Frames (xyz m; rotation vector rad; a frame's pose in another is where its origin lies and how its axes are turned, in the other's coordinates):
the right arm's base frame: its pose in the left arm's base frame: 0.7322 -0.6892 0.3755 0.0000 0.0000 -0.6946
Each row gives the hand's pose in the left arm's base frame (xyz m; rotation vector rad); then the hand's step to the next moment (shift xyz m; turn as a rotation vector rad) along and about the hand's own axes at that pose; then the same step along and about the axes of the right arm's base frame.
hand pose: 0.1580 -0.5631 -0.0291 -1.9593 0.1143 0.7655
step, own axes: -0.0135 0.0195 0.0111 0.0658 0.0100 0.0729
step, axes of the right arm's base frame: -0.0156 -0.0180 -0.0109 -0.0341 0.0639 -0.0670
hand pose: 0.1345 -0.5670 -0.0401 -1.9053 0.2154 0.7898
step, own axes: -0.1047 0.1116 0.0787 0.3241 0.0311 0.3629
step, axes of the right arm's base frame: -0.1258 -0.1102 -0.0405 -0.1703 0.3283 -0.3177
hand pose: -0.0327 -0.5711 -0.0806 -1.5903 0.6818 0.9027
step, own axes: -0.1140 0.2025 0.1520 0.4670 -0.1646 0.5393
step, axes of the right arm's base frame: -0.2631 -0.0853 -0.0243 -0.1535 0.6261 -0.3470
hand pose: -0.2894 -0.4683 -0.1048 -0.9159 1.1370 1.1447
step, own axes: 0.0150 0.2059 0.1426 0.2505 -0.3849 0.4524
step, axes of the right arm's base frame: -0.2487 0.0283 0.0170 0.1037 0.6170 -0.1555
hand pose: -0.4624 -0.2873 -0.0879 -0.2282 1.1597 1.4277
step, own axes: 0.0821 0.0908 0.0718 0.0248 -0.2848 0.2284
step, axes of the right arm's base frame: -0.1287 0.0561 0.0204 0.1855 0.3114 -0.0502
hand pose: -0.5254 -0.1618 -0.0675 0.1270 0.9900 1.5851
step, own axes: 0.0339 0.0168 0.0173 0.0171 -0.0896 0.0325
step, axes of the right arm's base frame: -0.0347 0.0218 0.0072 0.0467 0.0722 -0.0446
